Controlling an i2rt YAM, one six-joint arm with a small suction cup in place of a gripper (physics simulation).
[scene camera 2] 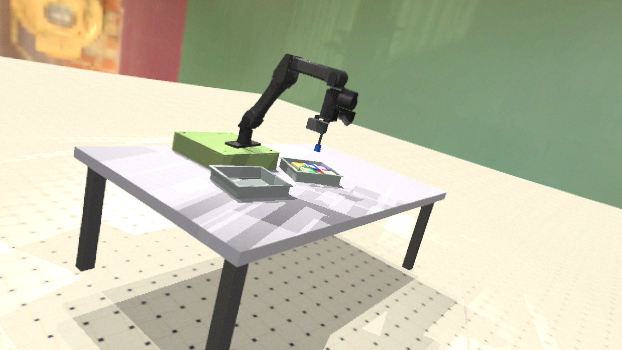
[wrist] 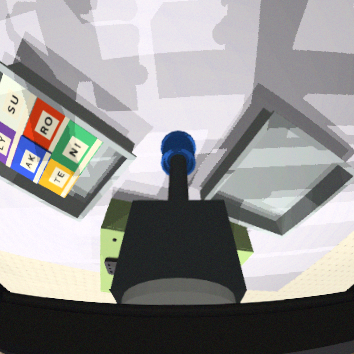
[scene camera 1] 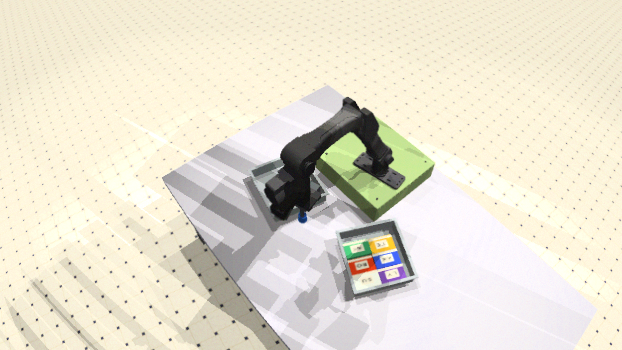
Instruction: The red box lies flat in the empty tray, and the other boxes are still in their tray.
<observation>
A grey tray shows in scene camera 2 (285,163), in the wrist view and in scene camera 1. One and the same spot on the grey tray: (scene camera 1: 389,226) is (wrist: 84,203).
</observation>
